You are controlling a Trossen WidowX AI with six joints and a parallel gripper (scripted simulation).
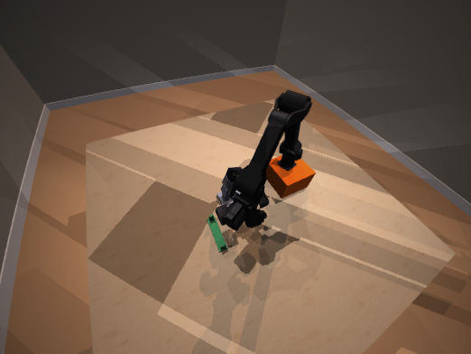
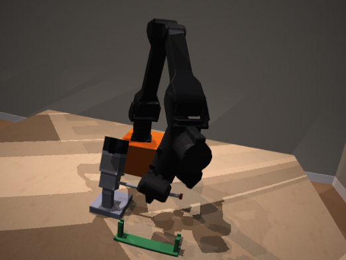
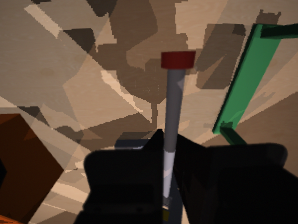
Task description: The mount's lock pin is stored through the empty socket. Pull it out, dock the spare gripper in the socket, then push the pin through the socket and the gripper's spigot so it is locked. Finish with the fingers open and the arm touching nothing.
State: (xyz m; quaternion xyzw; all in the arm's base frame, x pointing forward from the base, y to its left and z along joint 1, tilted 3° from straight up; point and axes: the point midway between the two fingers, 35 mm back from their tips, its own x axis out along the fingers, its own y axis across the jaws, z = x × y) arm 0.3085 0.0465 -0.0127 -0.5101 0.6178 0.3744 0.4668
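My gripper tip is 9 cm to the left of the socket and 3 cm past it. Round my gripper tip: green rack: 11 cm ahead, 2 cm below; then spare gripper: 9 cm to the right, 8 cm above, 3 cm behind.
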